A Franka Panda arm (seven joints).
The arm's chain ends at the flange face. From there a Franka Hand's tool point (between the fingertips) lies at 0.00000 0.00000 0.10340 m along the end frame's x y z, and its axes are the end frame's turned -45 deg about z.
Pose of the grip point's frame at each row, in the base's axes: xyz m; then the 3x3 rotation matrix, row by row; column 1 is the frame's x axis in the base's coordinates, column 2 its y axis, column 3 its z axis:
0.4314, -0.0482, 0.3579; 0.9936, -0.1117, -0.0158; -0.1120, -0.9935, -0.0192; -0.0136, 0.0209, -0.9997
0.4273, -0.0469, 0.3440; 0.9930, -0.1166, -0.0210; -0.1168, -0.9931, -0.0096; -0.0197, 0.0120, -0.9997
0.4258, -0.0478, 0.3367; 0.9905, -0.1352, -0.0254; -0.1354, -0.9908, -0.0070; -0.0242, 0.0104, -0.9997
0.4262, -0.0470, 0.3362; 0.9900, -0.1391, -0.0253; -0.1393, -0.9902, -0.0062; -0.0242, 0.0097, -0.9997
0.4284, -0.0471, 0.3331; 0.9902, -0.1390, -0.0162; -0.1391, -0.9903, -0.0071; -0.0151, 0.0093, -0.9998
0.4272, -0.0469, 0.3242; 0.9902, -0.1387, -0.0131; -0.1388, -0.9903, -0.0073; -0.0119, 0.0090, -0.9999
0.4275, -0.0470, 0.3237; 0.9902, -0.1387, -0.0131; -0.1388, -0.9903, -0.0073; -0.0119, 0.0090, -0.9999
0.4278, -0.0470, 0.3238; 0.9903, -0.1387, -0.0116; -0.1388, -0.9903, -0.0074; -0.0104, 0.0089, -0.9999
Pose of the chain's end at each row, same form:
0.4330, -0.0462, 0.4613; 0.6236, -0.7816, -0.0158; -0.7817, -0.6233, -0.0192; 0.0052, 0.0244, -0.9997
0.4295, -0.0459, 0.4474; 0.6197, -0.7846, -0.0210; -0.7848, -0.6196, -0.0096; -0.0054, 0.0224, -0.9997
0.4284, -0.0471, 0.4401; 0.6048, -0.7960, -0.0254; -0.7963, -0.6049, -0.0070; -0.0098, 0.0245, -0.9997
0.4288, -0.0464, 0.4396; 0.6017, -0.7984, -0.0253; -0.7987, -0.6017, -0.0062; -0.0103, 0.0240, -0.9997
0.4301, -0.0464, 0.4365; 0.6019, -0.7985, -0.0162; -0.7986, -0.6019, -0.0071; -0.0041, 0.0173, -0.9998
0.4286, -0.0461, 0.4276; 0.6021, -0.7983, -0.0131; -0.7984, -0.6021, -0.0073; -0.0021, 0.0148, -0.9999
0.4289, -0.0462, 0.4271; 0.6021, -0.7983, -0.0131; -0.7984, -0.6021, -0.0073; -0.0021, 0.0148, -0.9999
0.4290, -0.0462, 0.4272; 0.6022, -0.7983, -0.0116; -0.7984, -0.6021, -0.0074; -0.0011, 0.0136, -0.9999

